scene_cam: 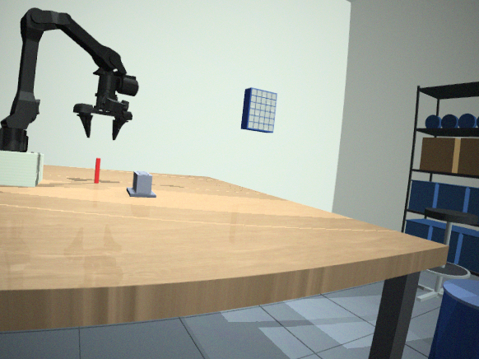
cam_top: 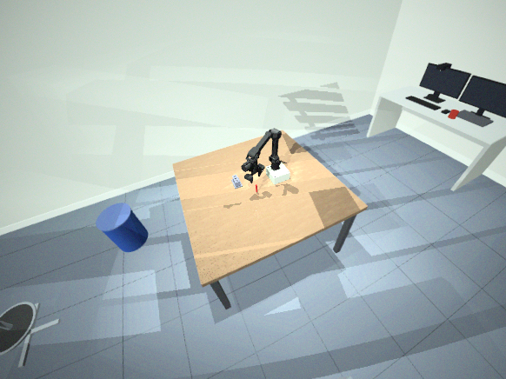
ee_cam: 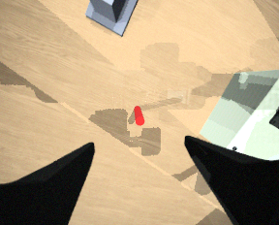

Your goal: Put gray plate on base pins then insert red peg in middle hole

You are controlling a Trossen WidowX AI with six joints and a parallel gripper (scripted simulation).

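Now: the red peg 100 mm below my gripper tip. Round my gripper tip: base 180 mm to the right, 130 mm below, 110 mm ahead; then gray plate 180 mm to the right, 110 mm ahead, 100 mm below.
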